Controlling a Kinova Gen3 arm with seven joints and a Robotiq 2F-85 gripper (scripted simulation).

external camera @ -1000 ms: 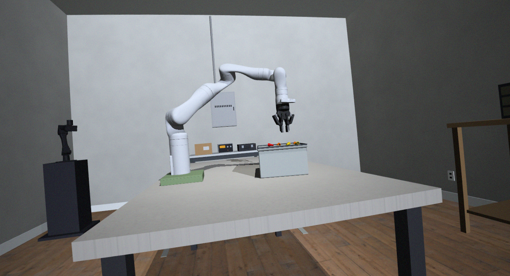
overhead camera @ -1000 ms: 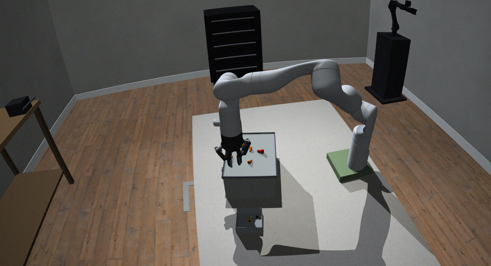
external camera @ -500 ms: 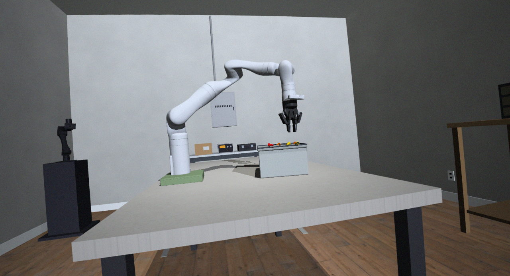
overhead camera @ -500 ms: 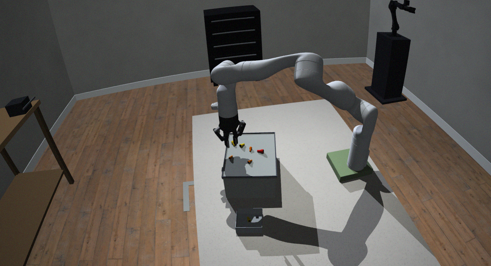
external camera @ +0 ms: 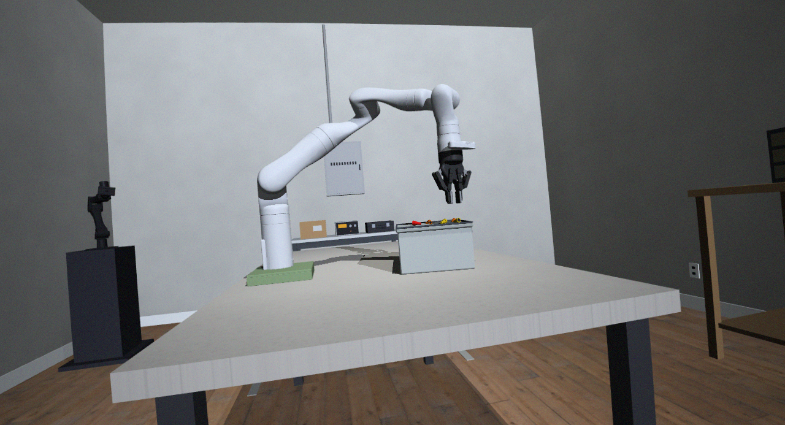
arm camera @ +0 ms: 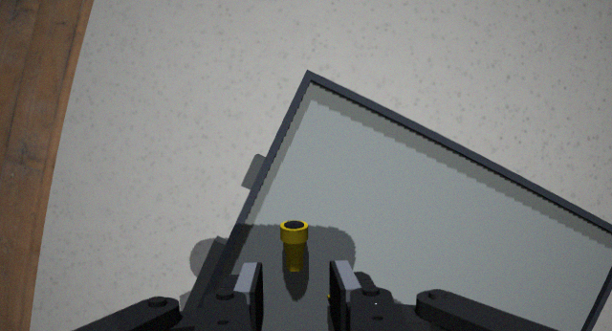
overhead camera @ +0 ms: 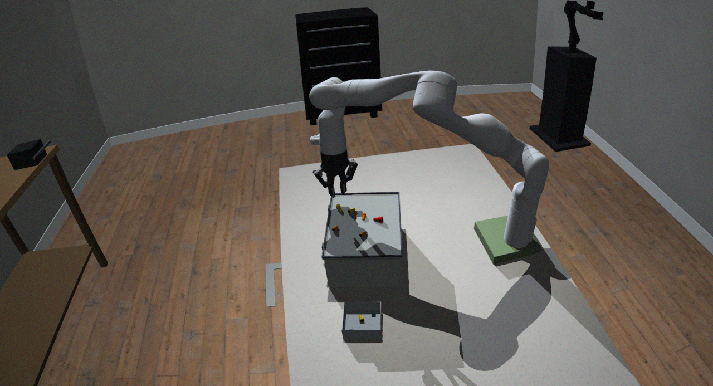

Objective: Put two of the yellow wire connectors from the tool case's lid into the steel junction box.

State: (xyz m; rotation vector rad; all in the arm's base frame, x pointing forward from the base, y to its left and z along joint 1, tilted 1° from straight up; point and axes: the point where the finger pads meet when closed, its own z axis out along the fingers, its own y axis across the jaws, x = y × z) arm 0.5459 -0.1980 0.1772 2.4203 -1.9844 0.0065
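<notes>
Right now the tool case is 60 mm behind my hand, 80 mm to the left of it and 110 mm below it. The rest, counted from my hand: red connector: 100 mm behind, 80 mm to the left, 70 mm below.
</notes>
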